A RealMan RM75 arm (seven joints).
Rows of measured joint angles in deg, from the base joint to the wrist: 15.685 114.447 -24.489 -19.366 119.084 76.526 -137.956; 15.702 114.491 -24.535 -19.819 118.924 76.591 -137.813; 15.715 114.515 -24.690 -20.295 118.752 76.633 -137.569; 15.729 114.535 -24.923 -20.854 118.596 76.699 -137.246; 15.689 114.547 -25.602 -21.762 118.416 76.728 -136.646; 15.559 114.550 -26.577 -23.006 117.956 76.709 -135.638; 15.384 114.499 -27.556 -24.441 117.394 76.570 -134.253; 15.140 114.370 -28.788 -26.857 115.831 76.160 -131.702; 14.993 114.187 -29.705 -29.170 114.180 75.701 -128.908; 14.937 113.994 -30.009 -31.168 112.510 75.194 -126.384; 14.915 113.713 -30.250 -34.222 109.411 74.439 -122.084
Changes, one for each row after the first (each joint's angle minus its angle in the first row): 0.017 0.044 -0.046 -0.453 -0.160 0.065 0.143; 0.030 0.068 -0.201 -0.929 -0.332 0.107 0.387; 0.044 0.088 -0.434 -1.488 -0.488 0.173 0.710; 0.004 0.100 -1.113 -2.396 -0.668 0.202 1.310; -0.126 0.103 -2.088 -3.640 -1.128 0.183 2.318; -0.301 0.052 -3.067 -5.075 -1.690 0.044 3.703; -0.545 -0.077 -4.299 -7.491 -3.253 -0.366 6.254; -0.692 -0.260 -5.216 -9.804 -4.904 -0.825 9.048; -0.748 -0.453 -5.520 -11.802 -6.574 -1.332 11.572; -0.770 -0.734 -5.761 -14.856 -9.673 -2.087 15.872
